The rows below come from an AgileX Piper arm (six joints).
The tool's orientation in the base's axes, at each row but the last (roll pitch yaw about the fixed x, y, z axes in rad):
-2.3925, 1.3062, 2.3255
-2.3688, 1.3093, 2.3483
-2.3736, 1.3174, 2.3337
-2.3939, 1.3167, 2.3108
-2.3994, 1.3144, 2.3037
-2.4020, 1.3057, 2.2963
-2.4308, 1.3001, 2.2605
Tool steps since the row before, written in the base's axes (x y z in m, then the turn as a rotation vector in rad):
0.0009, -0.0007, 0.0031, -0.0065, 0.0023, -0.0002
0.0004, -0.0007, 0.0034, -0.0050, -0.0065, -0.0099
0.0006, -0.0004, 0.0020, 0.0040, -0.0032, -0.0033
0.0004, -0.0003, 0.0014, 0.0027, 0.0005, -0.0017
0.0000, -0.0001, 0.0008, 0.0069, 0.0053, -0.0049
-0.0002, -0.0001, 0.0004, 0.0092, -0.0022, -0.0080
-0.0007, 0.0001, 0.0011, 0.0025, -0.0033, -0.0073
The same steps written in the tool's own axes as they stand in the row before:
-0.0033, 0.0003, 0.0001, 0.0018, -0.0063, -0.0021
-0.0035, -0.0002, 0.0001, 0.0093, -0.0033, 0.0083
-0.0021, 0.0002, 0.0000, 0.0019, 0.0045, 0.0037
-0.0015, 0.0002, 0.0000, 0.0013, 0.0030, -0.0002
-0.0008, -0.0001, -0.0001, 0.0046, 0.0077, -0.0045
-0.0004, -0.0003, 0.0000, 0.0057, 0.0105, 0.0034
-0.0009, -0.0009, -0.0003, 0.0059, 0.0037, 0.0046

